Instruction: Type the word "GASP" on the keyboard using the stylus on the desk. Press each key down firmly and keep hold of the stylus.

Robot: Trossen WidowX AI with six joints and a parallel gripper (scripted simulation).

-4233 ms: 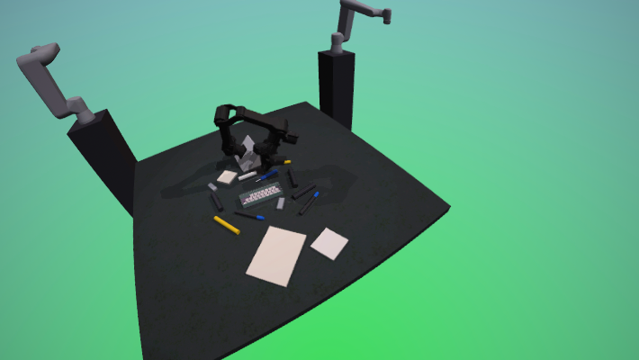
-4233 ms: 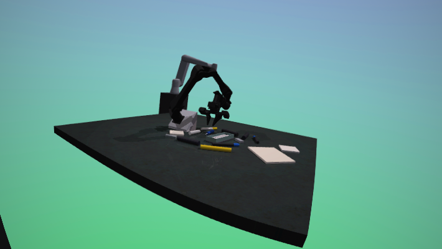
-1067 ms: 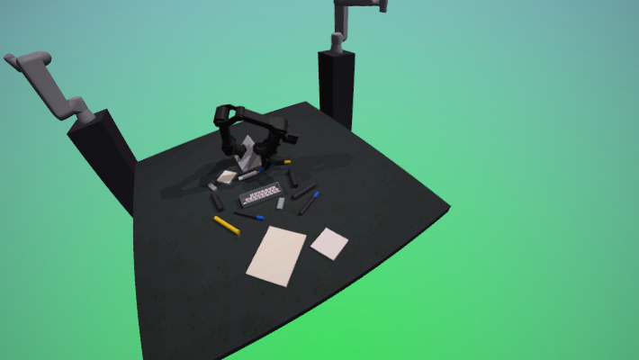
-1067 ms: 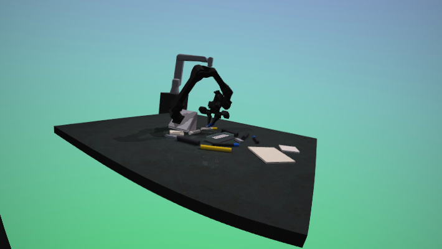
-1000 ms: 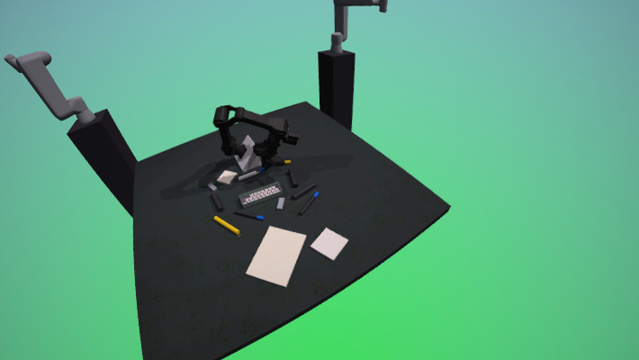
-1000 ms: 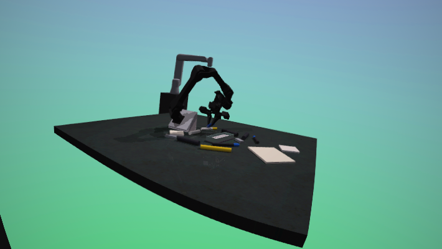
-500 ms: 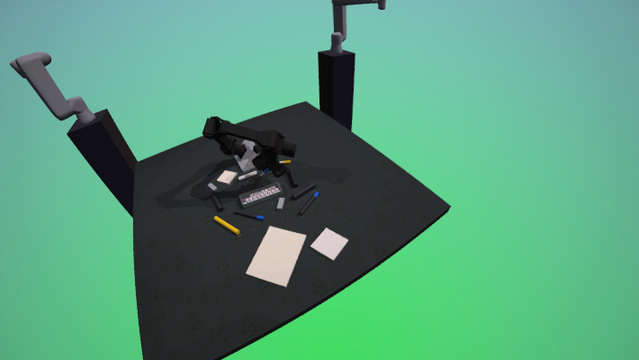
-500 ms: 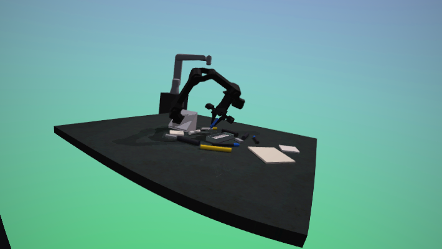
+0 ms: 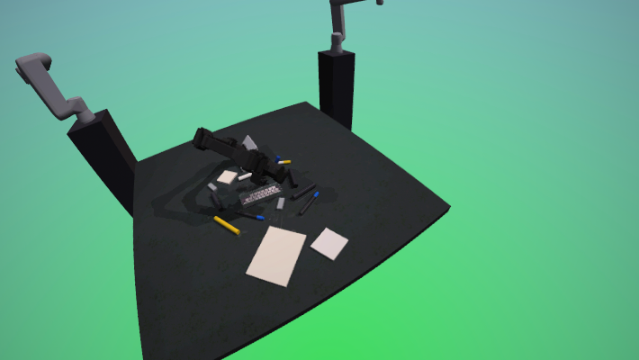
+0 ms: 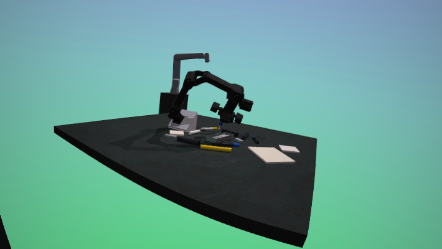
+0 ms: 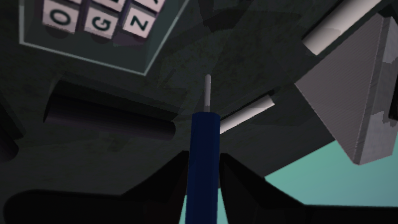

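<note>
My gripper tip is 14 cm short of the grey block, 8 cm above it and 4 cm to the left of it. Round my gripper tip: blue stylus (1 cm to the right, 1 cm below); then yellow marker (29 cm to the right, 13 cm ahead, 8 cm below); then white yellow-tipped pen (11 cm behind, 8 cm to the left, 8 cm below).
</note>
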